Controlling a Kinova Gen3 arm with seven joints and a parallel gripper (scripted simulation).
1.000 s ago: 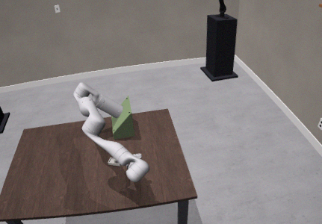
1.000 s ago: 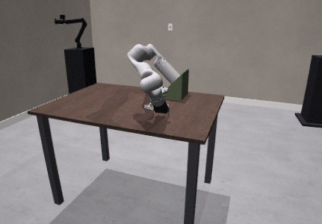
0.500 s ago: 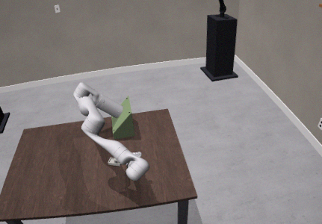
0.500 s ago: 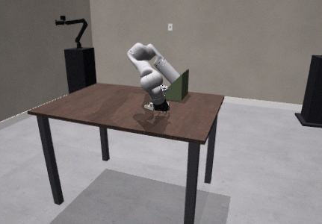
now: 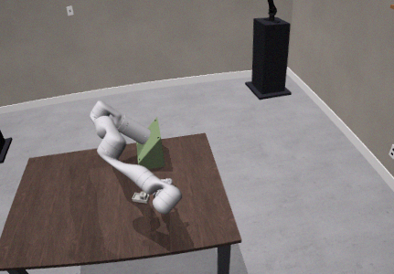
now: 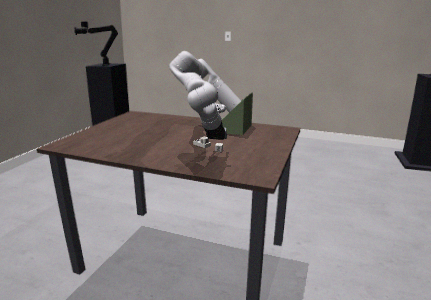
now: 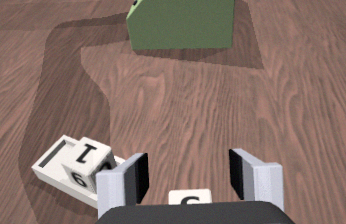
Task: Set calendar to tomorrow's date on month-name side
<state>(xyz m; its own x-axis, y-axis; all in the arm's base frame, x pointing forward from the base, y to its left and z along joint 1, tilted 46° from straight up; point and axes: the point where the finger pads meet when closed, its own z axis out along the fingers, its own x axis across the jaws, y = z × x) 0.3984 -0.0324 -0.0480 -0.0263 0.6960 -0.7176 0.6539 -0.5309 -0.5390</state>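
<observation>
Right now my hand is 6 cm above the digit cube. Round my hand: white calendar tray 5 cm behind, 10 cm to the right, 7 cm below; white cube 5 cm behind, 8 cm to the right, 5 cm below.
</observation>
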